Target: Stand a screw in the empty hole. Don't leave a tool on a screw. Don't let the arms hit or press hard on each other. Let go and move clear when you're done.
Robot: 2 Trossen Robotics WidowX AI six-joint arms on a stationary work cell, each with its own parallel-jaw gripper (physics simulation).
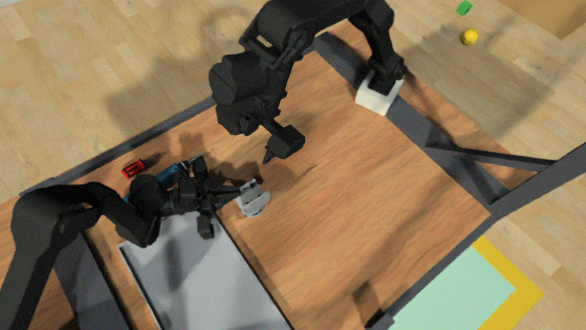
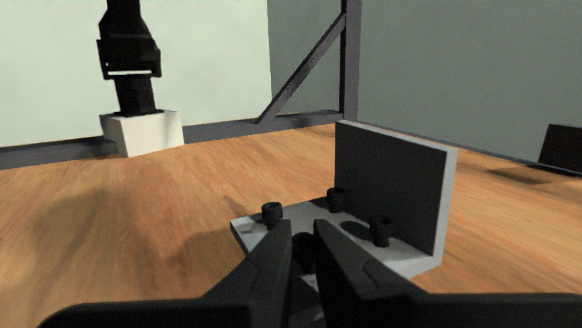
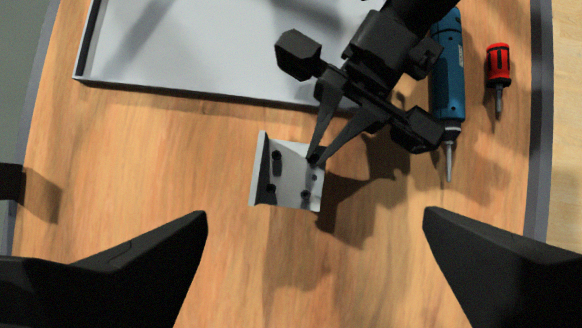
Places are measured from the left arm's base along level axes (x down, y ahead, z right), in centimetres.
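Pixels of known places: left gripper, fingertip midpoint: (image 1: pixel 240 191) (image 2: pixel 302 230) (image 3: pixel 311 162); right gripper, fingertip midpoint: (image 1: pixel 248 148) (image 3: pixel 315 220); right arm's base, origin of the base link: (image 1: pixel 381 84) (image 2: pixel 139 113).
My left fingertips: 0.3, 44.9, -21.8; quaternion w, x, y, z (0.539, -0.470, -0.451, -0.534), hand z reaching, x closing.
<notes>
For each thing: its top centre in the pictures, then the offset to it from my left fingertips, as dx, dy, dz. "*": a spot on its surface instead.
- fourth black screw, middle of its top: (image 2: pixel 305 234) (image 3: pixel 313 158) +0.0, -0.4, +0.1
- small dark hole, surface spot: (image 3: pixel 314 177) * +1.8, +1.2, -1.0
- grey tray, middle of its top: (image 3: pixel 230 15) (image 1: pixel 203 291) +6.5, -14.2, +17.7
- blue power screwdriver, middle of its top: (image 3: pixel 456 85) (image 1: pixel 163 175) +4.1, -16.8, -12.7
- red screwdriver, middle of its top: (image 3: pixel 505 75) (image 1: pixel 139 162) +5.2, -22.2, -19.2
A grey L-shaped bracket (image 1: pixel 253 201) (image 2: pixel 395 187) (image 3: pixel 292 180) lies on the table with its wall upright. Three black screws stand in its base: one screw (image 2: pixel 272 213) (image 3: pixel 305 195), one screw (image 2: pixel 336 199) (image 3: pixel 271 188) and one screw (image 2: pixel 381 230) (image 3: pixel 276 155). My left gripper (image 2: pixel 302 230) (image 3: pixel 311 162) is shut on a fourth black screw (image 2: pixel 304 247) over the base's near corner; whether its tip is in a hole is hidden. A small dark hole (image 3: pixel 314 177) shows beside it. My right gripper (image 3: pixel 315 220) is open and empty, back from the bracket.
A grey tray (image 1: pixel 200 280) (image 3: pixel 200 55) lies beside the bracket. A blue power screwdriver (image 1: pixel 168 175) (image 3: pixel 448 75) and a red screwdriver (image 1: pixel 134 168) (image 3: pixel 498 65) lie by the table edge. The right arm (image 1: pixel 245 85) reaches over the table near the left gripper.
</notes>
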